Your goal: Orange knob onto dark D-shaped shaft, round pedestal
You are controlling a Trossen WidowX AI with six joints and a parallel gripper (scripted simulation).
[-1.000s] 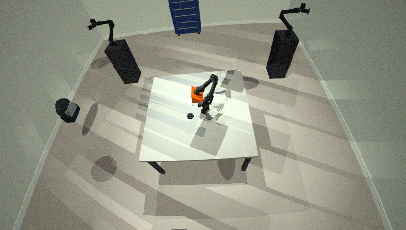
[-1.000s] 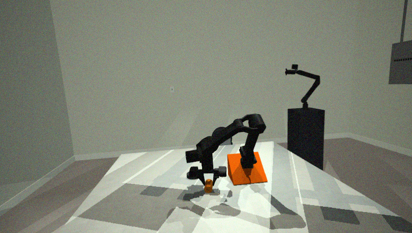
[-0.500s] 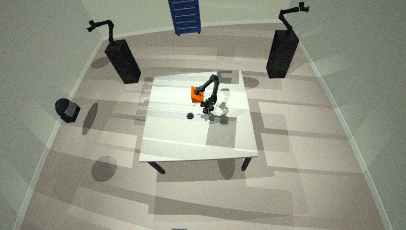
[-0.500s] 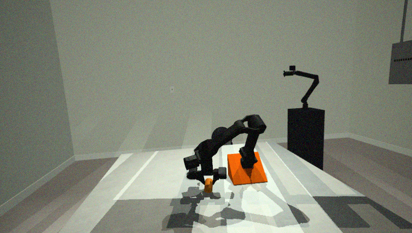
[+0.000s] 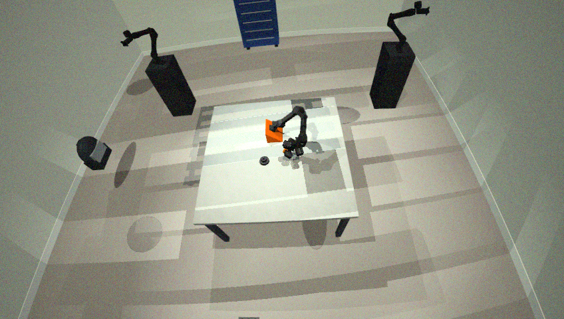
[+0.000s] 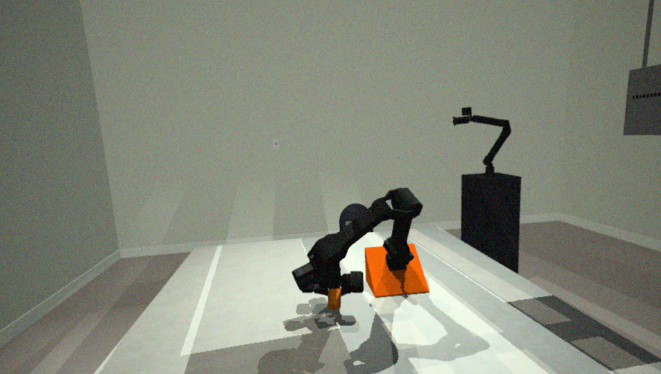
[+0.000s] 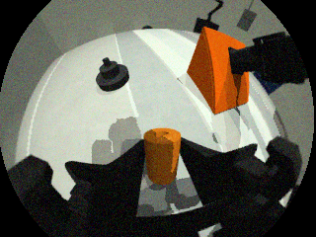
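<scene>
Now: gripper tip 70 mm short of the round dark pedestal and 180 mm to the left of it. Round my gripper tip: orange knob: 20 mm to the left.
</scene>
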